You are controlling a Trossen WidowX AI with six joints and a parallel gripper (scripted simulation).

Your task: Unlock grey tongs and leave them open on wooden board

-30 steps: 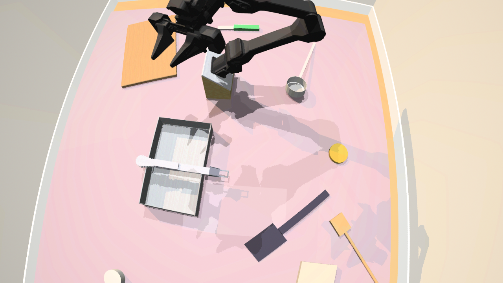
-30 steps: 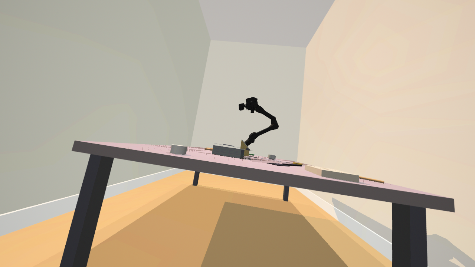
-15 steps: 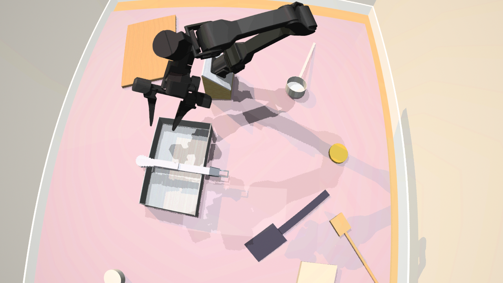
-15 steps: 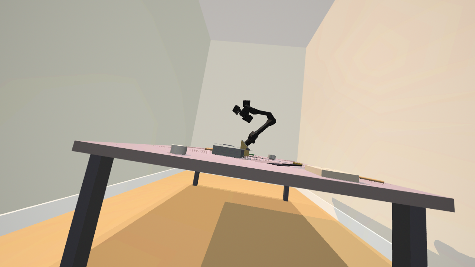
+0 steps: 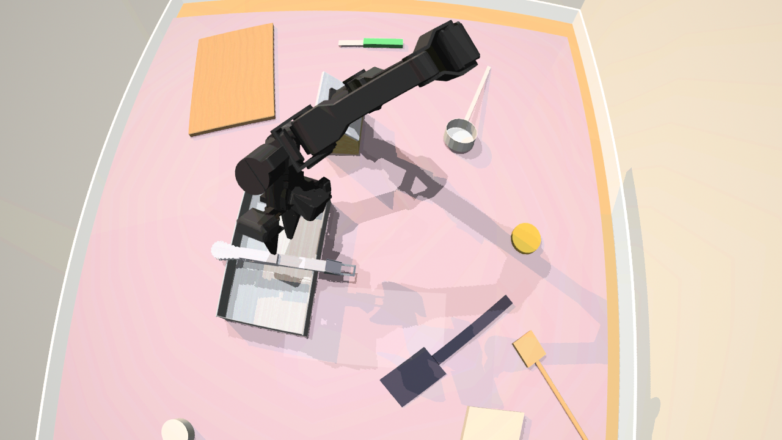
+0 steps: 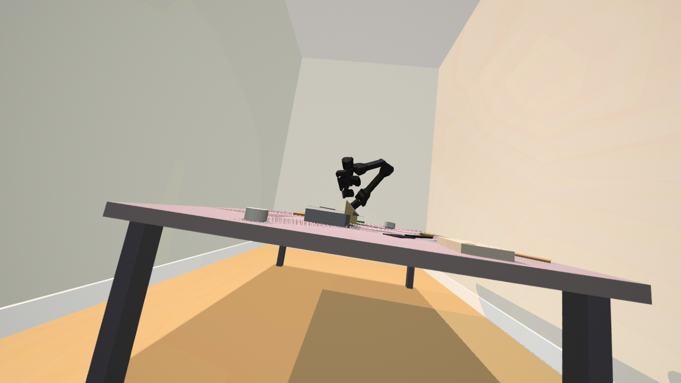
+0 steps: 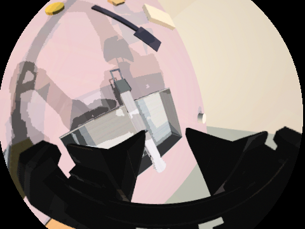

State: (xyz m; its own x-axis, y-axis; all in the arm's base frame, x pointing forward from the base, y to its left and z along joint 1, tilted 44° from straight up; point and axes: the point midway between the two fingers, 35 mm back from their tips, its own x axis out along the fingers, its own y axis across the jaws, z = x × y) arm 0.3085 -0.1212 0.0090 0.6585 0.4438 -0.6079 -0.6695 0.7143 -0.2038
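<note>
The roasting tin is 10 mm behind my gripper tip, 50 mm to the right of it and 130 mm below it. Also, from my gripper tip: yellow disc 70 mm behind, 500 mm to the left, 150 mm below; dark spatula 180 mm ahead, 310 mm to the left, 160 mm below; white cylinder 390 mm ahead, 260 mm to the right, 140 mm below.
</note>
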